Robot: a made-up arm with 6 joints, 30 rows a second.
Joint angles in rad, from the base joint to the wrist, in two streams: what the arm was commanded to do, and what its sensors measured. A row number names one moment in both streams.
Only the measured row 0 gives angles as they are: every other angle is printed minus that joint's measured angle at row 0.
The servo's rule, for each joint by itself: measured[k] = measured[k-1] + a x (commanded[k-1-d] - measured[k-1]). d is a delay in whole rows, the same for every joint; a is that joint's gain. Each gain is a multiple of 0.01, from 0.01 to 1. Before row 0 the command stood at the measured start. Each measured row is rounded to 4 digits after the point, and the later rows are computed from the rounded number. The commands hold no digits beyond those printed.
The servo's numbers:
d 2
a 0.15 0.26 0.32 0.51 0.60 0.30
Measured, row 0:
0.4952, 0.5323, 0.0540, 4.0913, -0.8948, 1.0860
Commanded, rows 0 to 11:
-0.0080, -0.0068, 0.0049, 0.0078, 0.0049, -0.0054
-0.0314, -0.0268, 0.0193, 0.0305, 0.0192, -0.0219
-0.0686, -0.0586, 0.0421, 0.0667, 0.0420, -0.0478
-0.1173, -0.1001, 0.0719, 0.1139, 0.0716, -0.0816
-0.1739, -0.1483, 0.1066, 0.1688, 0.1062, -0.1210
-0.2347, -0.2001, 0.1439, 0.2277, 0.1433, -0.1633
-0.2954, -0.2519, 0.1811, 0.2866, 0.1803, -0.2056
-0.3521, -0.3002, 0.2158, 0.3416, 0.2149, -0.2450
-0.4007, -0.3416, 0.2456, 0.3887, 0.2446, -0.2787
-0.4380, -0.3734, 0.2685, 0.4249, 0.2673, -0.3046
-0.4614, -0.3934, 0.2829, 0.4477, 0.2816, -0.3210
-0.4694, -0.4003, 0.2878, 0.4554, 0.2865, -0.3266
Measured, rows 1 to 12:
0.0000, 0.0000, 0.0000, 0.0000, 0.0000, 0.0000
0.0000, 0.0000, 0.0000, 0.0000, 0.0000, 0.0000
-0.0012, -0.0018, 0.0016, 0.0040, 0.0029, -0.0016
-0.0057, -0.0083, 0.0073, 0.0175, 0.0127, -0.0077
-0.0151, -0.0214, 0.0184, 0.0426, 0.0303, -0.0197
-0.0304, -0.0419, 0.0355, 0.0790, 0.0551, -0.0383
-0.0519, -0.0696, 0.0583, 0.1248, 0.0858, -0.0631
-0.0793, -0.1035, 0.0857, 0.1773, 0.1203, -0.0932
-0.1117, -0.1421, 0.1162, 0.2330, 0.1563, -0.1269
-0.1478, -0.1832, 0.1481, 0.2884, 0.1915, -0.1623
-0.1857, -0.2244, 0.1793, 0.3396, 0.2234, -0.1972
-0.2235, -0.2631, 0.2078, 0.3831, 0.2497, -0.2294

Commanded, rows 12 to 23:
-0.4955, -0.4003, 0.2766, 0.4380, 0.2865, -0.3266
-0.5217, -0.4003, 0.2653, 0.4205, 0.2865, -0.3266
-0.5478, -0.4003, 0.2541, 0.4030, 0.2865, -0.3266
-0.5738, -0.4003, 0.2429, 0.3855, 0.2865, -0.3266
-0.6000, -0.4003, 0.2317, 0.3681, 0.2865, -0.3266
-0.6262, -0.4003, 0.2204, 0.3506, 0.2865, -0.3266
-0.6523, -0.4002, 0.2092, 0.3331, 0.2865, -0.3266
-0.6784, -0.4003, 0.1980, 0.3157, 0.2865, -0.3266
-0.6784, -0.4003, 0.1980, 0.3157, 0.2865, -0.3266
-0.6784, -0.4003, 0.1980, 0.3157, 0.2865, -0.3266
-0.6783, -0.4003, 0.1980, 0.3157, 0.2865, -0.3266
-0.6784, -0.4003, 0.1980, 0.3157, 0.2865, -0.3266
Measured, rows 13 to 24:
-0.2592, -0.2970, 0.2318, 0.4160, 0.2688, -0.2569
-0.2907, -0.3239, 0.2497, 0.4361, 0.2794, -0.2778
-0.3214, -0.3438, 0.2583, 0.4371, 0.2837, -0.2924
-0.3514, -0.3585, 0.2605, 0.4286, 0.2854, -0.3027
-0.3809, -0.3694, 0.2585, 0.4155, 0.2861, -0.3099
-0.4098, -0.3774, 0.2535, 0.4002, 0.2863, -0.3149
-0.4383, -0.3834, 0.2465, 0.3838, 0.2864, -0.3184
-0.4665, -0.3878, 0.2381, 0.3669, 0.2865, -0.3209
-0.4944, -0.3910, 0.2289, 0.3497, 0.2865, -0.3226
-0.5220, -0.3934, 0.2190, 0.3324, 0.2865, -0.3238
-0.5455, -0.3952, 0.2123, 0.3239, 0.2865, -0.3246
-0.5654, -0.3965, 0.2077, 0.3197, 0.2865, -0.3252

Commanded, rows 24 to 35:
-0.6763, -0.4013, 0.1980, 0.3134, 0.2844, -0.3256
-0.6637, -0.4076, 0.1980, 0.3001, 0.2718, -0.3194
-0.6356, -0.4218, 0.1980, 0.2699, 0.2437, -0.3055
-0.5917, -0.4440, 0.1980, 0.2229, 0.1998, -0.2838
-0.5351, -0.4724, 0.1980, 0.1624, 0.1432, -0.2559
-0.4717, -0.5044, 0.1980, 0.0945, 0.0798, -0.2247
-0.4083, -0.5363, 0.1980, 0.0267, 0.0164, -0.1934
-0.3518, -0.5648, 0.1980, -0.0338, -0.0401, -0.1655
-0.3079, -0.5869, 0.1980, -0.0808, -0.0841, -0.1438
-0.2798, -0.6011, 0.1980, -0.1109, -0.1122, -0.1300
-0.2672, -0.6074, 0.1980, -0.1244, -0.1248, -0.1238
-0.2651, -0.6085, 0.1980, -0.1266, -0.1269, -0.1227
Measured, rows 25 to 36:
-0.5823, -0.3975, 0.2046, 0.3177, 0.2865, -0.3256
-0.5967, -0.3982, 0.2025, 0.3167, 0.2865, -0.3259
-0.6086, -0.3990, 0.2011, 0.3150, 0.2852, -0.3258
-0.6169, -0.4012, 0.2001, 0.3074, 0.2772, -0.3239
-0.6197, -0.4066, 0.1994, 0.2883, 0.2571, -0.3184
-0.6155, -0.4163, 0.1990, 0.2549, 0.2227, -0.3080
-0.6034, -0.4309, 0.1987, 0.2077, 0.1750, -0.2924
-0.5836, -0.4500, 0.1985, 0.1500, 0.1179, -0.2721
-0.5573, -0.4724, 0.1983, 0.0871, 0.0570, -0.2485
-0.5265, -0.4964, 0.1982, 0.0254, -0.0013, -0.2236
-0.4937, -0.5199, 0.1981, -0.0288, -0.0510, -0.1997
-0.4616, -0.5410, 0.1981, -0.0707, -0.0877, -0.1788

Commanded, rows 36 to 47:
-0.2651, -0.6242, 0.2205, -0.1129, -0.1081, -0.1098
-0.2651, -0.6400, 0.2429, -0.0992, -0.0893, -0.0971
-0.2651, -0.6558, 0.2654, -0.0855, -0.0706, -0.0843
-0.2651, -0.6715, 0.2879, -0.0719, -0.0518, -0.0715
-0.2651, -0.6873, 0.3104, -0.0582, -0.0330, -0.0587
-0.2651, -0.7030, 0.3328, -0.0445, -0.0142, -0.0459
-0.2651, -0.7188, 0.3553, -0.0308, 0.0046, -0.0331
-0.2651, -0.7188, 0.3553, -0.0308, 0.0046, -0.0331
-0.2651, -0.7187, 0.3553, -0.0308, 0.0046, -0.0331
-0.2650, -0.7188, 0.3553, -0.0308, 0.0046, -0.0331
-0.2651, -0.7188, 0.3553, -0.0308, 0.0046, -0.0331
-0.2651, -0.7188, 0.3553, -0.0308, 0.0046, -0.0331
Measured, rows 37 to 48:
-0.4324, -0.5583, 0.1981, -0.0981, -0.1100, -0.1623
-0.4073, -0.5714, 0.1981, -0.1126, -0.1201, -0.1504
-0.3860, -0.5851, 0.2053, -0.1128, -0.1129, -0.1382
-0.3679, -0.5994, 0.2173, -0.1059, -0.0987, -0.1259
-0.3525, -0.6141, 0.2327, -0.0955, -0.0818, -0.1134
-0.3394, -0.6290, 0.2504, -0.0835, -0.0638, -0.1008
-0.3283, -0.6442, 0.2696, -0.0706, -0.0453, -0.0882
-0.3188, -0.6595, 0.2898, -0.0573, -0.0266, -0.0755
-0.3107, -0.6749, 0.3108, -0.0438, -0.0079, -0.0628
-0.3039, -0.6863, 0.3250, -0.0372, -0.0004, -0.0539
-0.2981, -0.6947, 0.3347, -0.0339, 0.0026, -0.0477
-0.2931, -0.7010, 0.3413, -0.0323, 0.0038, -0.0433

